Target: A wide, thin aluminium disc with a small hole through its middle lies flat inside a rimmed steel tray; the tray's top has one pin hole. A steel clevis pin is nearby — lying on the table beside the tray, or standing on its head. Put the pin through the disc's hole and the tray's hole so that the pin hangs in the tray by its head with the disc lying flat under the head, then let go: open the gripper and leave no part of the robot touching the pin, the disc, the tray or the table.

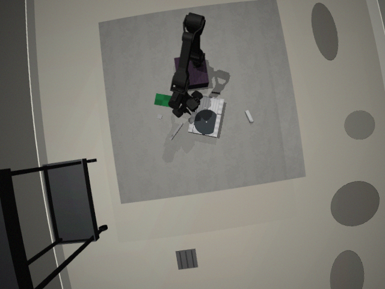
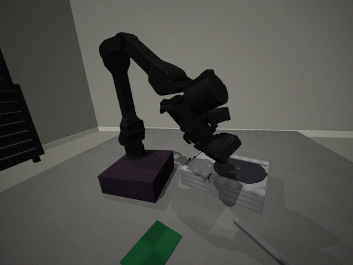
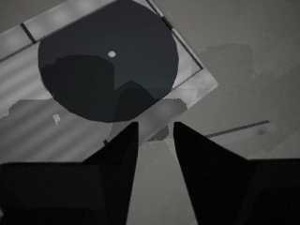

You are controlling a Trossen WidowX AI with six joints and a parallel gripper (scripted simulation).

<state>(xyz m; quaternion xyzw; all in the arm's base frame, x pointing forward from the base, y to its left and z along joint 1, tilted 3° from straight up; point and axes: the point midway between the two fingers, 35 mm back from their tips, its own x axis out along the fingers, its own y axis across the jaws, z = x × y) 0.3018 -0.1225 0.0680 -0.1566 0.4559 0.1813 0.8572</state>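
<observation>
Now: the steel clevis pin 12 cm behind my gripper tip, 19 cm to the left of it and 12 cm below it. Also, from my gripper tip: dark aluminium disc: 6 cm ahead, 8 cm to the left, 7 cm below; then grey square: 6 cm behind, 21 cm to the right, 12 cm below; then rimmed steel tray: 2 cm ahead, 8 cm to the left, 8 cm below.
</observation>
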